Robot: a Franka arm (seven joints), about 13 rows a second.
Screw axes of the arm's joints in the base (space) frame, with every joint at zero. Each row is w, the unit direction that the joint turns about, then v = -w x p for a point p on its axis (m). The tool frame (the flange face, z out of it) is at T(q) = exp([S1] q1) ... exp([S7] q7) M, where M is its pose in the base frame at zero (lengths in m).
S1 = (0, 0, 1, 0.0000, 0.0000, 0.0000)
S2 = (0, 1, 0, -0.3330, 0.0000, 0.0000)
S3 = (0, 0, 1, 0.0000, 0.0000, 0.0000)
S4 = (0, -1, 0, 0.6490, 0.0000, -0.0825)
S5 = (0, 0, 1, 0.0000, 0.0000, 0.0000)
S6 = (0, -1, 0, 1.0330, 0.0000, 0.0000)
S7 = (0, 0, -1, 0.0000, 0.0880, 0.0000)
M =
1 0 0 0.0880
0 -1 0 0.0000
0 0 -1 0.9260
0 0 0 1
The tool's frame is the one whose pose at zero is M.
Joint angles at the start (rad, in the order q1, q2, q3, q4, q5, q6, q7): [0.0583 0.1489 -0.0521 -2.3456 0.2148 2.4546 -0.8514]
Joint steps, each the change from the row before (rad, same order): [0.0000 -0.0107 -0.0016 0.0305 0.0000 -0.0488 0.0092]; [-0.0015 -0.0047 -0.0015 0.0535 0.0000 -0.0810 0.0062]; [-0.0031 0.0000 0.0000 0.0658 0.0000 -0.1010 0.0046]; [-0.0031 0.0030 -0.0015 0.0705 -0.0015 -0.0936 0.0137]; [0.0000 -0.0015 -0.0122 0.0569 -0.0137 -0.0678 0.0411]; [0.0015 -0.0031 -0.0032 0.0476 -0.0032 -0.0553 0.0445]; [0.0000 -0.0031 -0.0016 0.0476 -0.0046 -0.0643 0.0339]
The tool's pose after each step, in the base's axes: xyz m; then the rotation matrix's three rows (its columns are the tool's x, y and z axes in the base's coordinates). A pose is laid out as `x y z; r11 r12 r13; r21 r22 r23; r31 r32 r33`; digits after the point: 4 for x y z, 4 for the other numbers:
0.5158 0.0036 0.2796; 0.7759 0.6298 -0.0361; 0.6282 -0.7662 0.1356; 0.0577 -0.1278 -0.9901
0.5257 0.0046 0.2968; 0.7758 0.6283 -0.0581; 0.6291 -0.7631 0.1480; 0.0487 -0.1514 -0.9873
0.5361 0.0061 0.3159; 0.7726 0.6282 -0.0924; 0.6341 -0.7561 0.1622; 0.0320 -0.1839 -0.9824
0.5471 0.0063 0.3369; 0.7747 0.6213 -0.1178; 0.6321 -0.7555 0.1725; 0.0182 -0.2081 -0.9779
0.5556 0.0009 0.3571; 0.7953 0.5928 -0.1269; 0.6063 -0.7773 0.1680; 0.0009 -0.2106 -0.9776
0.5618 0.0012 0.3757; 0.8156 0.5633 -0.1319; 0.5785 -0.7977 0.1702; -0.0093 -0.2151 -0.9765
0.5660 0.0016 0.3939; 0.8278 0.5418 -0.1460; 0.5605 -0.8102 0.1715; -0.0254 -0.2238 -0.9743

